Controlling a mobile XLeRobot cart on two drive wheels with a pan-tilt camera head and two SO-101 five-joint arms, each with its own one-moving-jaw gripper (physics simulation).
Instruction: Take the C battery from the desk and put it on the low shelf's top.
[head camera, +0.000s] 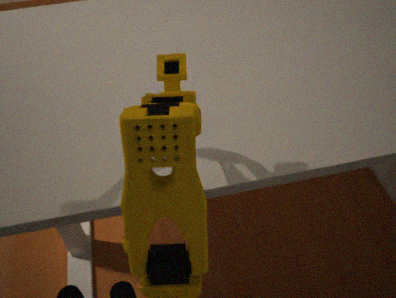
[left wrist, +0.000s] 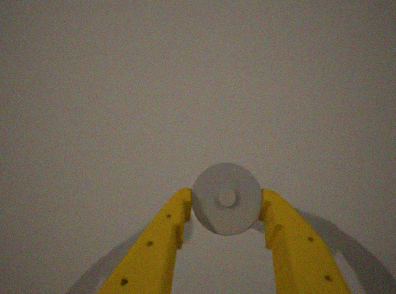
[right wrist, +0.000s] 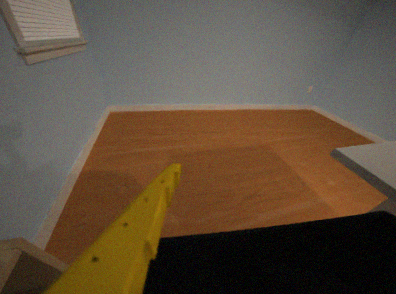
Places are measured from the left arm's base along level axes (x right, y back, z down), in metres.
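Pixels of known places: left hand, tool point: (left wrist: 191, 200); right hand, tool point: (right wrist: 180, 172).
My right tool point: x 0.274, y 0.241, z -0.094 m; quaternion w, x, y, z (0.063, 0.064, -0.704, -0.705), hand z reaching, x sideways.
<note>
For each thing: its top centre in the pictures, then the offset to it from my right tool point. "spot": a spot on its surface instead. Level surfaces: height alone.
- C battery, top centre: (left wrist: 229, 199) dz +0.061, dx -0.603, dy -0.264 m
- white desk, surface height: dz +0.149 m
- Brown floor, surface height: dz +0.868 m
- pale wooden furniture corner, surface spot: (right wrist: 12, 245) spot: dz +0.259, dx +0.293, dy +0.068 m
The C battery (left wrist: 240, 186) shows end-on in the left wrist view as a grey disc with a small round nub. My left gripper (left wrist: 227, 201) is shut on it, with a jaw pressed to each side. The battery is upright over the white desk (head camera: 300, 75) (left wrist: 200, 75) (right wrist: 377, 157) and appears raised off it. In the head view my left arm reaches over the desk and hides the jaws and the battery. My right gripper (right wrist: 176, 169) shows one notched jaw, so it is fully open, away from the desk. I cannot tell for certain whether the low shelf shows.
The desk's near edge (head camera: 280, 180) runs slanting below the left arm, with a pale desk leg (head camera: 80, 265) under it. Brown floor (head camera: 300, 235) (right wrist: 220, 165) lies beyond the edge. A pale wooden furniture corner (right wrist: 12, 245) shows at the right wrist view's lower left, near a blue wall (right wrist: 45, 115).
</note>
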